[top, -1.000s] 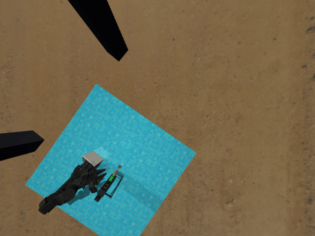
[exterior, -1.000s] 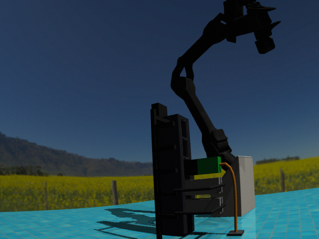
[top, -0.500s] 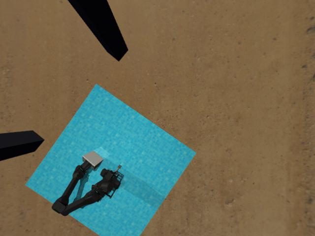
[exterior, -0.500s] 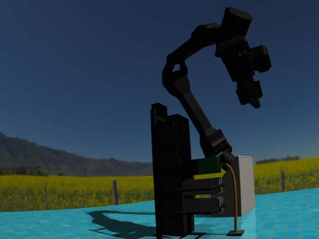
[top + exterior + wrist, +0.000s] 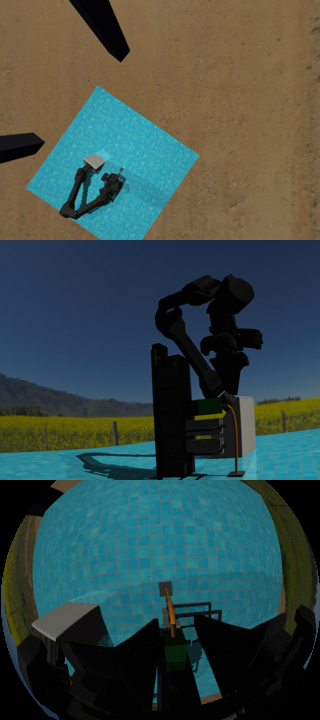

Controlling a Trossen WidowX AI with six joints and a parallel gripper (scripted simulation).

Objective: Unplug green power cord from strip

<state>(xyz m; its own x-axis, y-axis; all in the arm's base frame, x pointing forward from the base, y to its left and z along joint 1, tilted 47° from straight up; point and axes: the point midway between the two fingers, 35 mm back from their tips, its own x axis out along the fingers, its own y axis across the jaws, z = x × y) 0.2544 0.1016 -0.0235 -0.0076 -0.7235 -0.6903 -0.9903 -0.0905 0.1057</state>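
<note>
The green plug is 1 cm ahead of my gripper tip, 7 cm to the right of it and 1 cm below it.
</note>
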